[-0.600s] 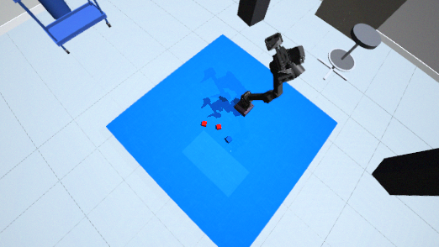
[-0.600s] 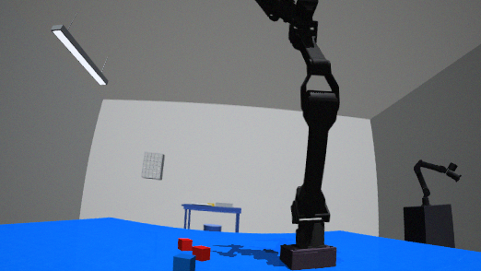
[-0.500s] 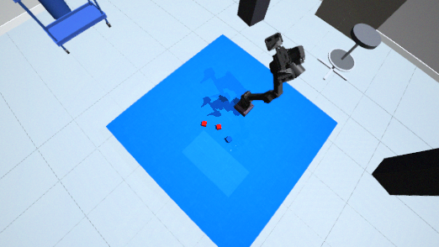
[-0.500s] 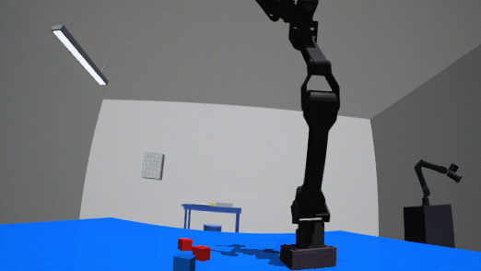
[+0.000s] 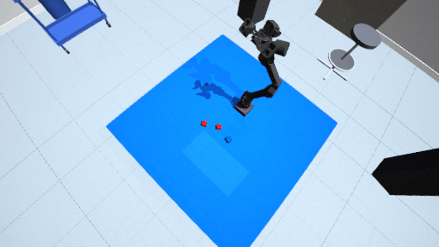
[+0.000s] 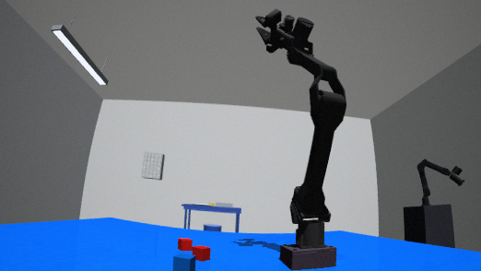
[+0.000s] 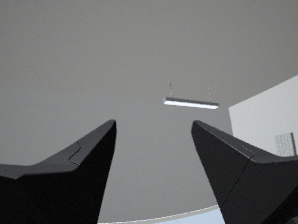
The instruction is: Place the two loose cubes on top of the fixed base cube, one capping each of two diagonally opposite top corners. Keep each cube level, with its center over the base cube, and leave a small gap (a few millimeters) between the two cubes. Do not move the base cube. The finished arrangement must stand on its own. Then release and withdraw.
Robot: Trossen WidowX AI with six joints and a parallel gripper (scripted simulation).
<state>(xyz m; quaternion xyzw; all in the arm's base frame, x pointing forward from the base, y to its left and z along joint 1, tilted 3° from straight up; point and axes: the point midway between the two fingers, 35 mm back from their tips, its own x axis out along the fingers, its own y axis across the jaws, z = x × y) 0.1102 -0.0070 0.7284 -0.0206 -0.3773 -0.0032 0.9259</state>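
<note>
The blue base cube lies 78 cm below my gripper tip, 17 cm to the left of it and 12 cm ahead of it.
</note>
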